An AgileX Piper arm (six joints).
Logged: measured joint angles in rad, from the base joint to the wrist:
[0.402, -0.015, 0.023, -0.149, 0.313, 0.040]
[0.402, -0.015, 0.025, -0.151, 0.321, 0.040]
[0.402, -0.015, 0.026, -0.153, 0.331, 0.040]
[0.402, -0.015, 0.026, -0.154, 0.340, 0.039]
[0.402, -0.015, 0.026, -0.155, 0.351, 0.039]
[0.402, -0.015, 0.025, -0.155, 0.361, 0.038]
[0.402, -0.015, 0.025, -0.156, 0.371, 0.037]
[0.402, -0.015, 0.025, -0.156, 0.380, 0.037]
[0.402, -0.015, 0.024, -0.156, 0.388, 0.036]
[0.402, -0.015, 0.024, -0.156, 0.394, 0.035]
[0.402, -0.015, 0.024, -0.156, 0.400, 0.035]
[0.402, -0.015, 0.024, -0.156, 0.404, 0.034]
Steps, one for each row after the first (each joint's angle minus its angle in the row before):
[0.000, 0.000, 0.002, -0.002, 0.008, 0.000]
[0.000, 0.000, 0.001, -0.002, 0.010, 0.000]
[0.000, 0.000, 0.000, -0.001, 0.009, -0.001]
[0.000, 0.000, 0.000, -0.001, 0.011, 0.000]
[0.000, 0.000, -0.001, 0.000, 0.010, -0.001]
[0.000, 0.000, 0.000, -0.001, 0.010, -0.001]
[0.000, 0.000, 0.000, 0.000, 0.009, 0.000]
[0.000, 0.000, -0.001, 0.000, 0.008, -0.001]
[0.000, 0.000, 0.000, 0.000, 0.006, -0.001]
[0.000, 0.000, 0.000, 0.000, 0.006, 0.000]
[0.000, 0.000, 0.000, 0.000, 0.004, -0.001]

